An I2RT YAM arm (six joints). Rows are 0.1 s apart.
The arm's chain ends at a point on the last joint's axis. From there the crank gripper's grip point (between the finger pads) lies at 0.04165 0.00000 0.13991 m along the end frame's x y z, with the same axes.
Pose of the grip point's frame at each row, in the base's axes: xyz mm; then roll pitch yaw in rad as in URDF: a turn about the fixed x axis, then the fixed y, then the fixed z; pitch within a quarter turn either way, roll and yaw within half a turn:
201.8 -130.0 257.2 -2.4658 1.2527 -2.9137
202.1 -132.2 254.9 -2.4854 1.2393 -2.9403
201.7 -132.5 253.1 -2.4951 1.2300 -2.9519
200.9 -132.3 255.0 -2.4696 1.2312 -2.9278
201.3 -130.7 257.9 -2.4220 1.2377 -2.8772
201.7 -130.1 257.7 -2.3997 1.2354 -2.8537
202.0 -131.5 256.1 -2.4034 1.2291 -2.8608
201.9 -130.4 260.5 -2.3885 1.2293 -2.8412
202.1 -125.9 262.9 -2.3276 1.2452 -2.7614
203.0 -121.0 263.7 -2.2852 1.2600 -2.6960
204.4 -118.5 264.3 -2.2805 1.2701 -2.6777
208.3 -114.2 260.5 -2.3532 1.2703 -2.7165
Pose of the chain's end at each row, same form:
93.7 -65.2 330.9 -2.4658 1.2527 -2.9137
95.6 -66.8 330.4 -2.4854 1.2393 -2.9403
96.1 -67.0 329.7 -2.4951 1.2300 -2.9519
95.1 -66.1 330.7 -2.4696 1.2312 -2.9278
94.4 -64.1 331.7 -2.4220 1.2377 -2.8772
94.6 -63.2 331.0 -2.3997 1.2354 -2.8537
95.6 -64.2 330.0 -2.4034 1.2291 -2.8608
95.0 -63.3 333.9 -2.3885 1.2293 -2.8412
92.2 -60.3 333.1 -2.3276 1.2452 -2.7614
90.2 -57.7 331.4 -2.2852 1.2600 -2.6960
90.1 -57.0 331.1 -2.2805 1.2701 -2.6777
92.8 -57.6 329.5 -2.3532 1.2703 -2.7165

